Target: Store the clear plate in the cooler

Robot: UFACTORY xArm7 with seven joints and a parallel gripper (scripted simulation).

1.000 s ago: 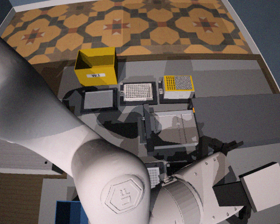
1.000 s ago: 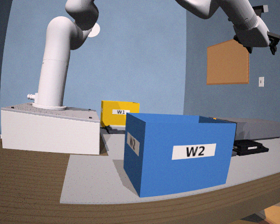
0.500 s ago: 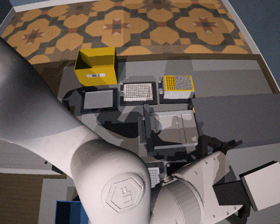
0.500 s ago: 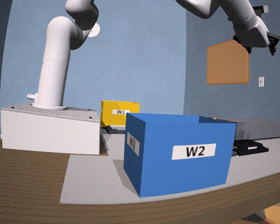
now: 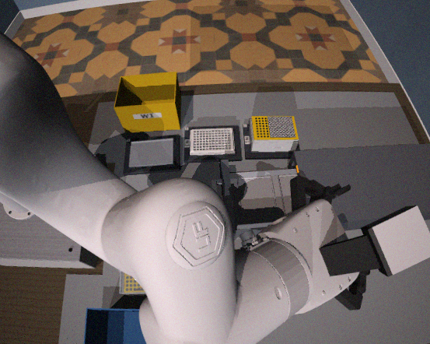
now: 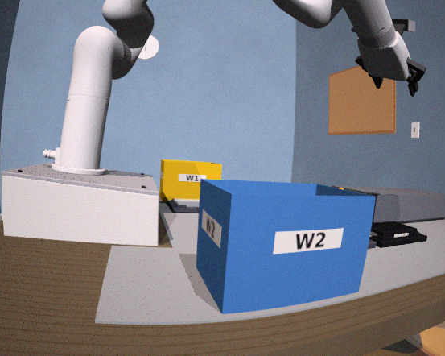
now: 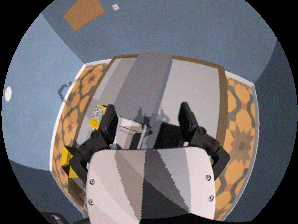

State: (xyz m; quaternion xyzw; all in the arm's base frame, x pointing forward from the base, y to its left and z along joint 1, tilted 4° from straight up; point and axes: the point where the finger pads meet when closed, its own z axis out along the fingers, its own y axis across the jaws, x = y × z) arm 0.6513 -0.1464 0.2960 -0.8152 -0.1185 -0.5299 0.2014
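Now: hand 18 cm past the clear plate, 2 cm to the left of it and 33 cm above it. Also, from my hand: cooler drawer 4 cm behind, 18 cm to the left, 32 cm below; black plate 1 cm behind, 2 cm to the right, 33 cm below; grey cooler CD 9 cm ahead, 19 cm to the left, 31 cm below.
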